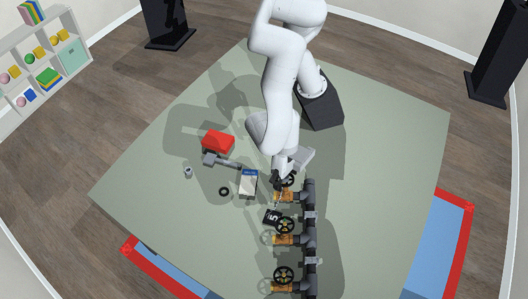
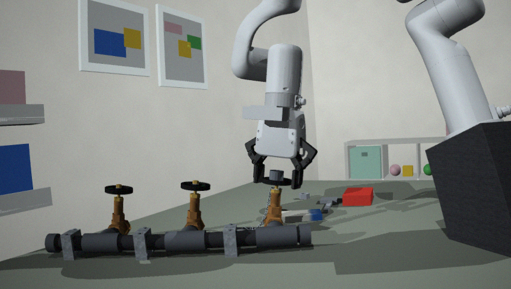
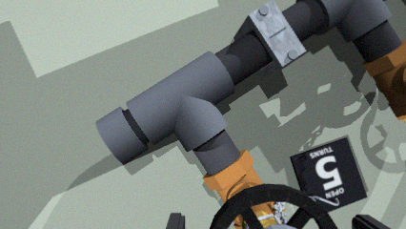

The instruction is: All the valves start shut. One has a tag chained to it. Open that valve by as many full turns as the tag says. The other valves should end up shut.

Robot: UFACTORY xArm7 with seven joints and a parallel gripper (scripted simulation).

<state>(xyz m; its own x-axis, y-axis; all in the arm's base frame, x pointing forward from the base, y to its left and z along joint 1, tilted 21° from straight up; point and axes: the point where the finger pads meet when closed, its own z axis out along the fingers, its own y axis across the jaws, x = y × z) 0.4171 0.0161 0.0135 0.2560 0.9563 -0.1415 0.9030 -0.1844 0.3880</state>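
The grey cap lies 20 mm above my hand. Round my hand: black washer (50 mm ahead, 230 mm to the right, 120 mm below); then blue box (10 mm behind, 150 mm to the right, 110 mm below); then black tag (100 mm ahead, 20 mm to the right, 120 mm below).
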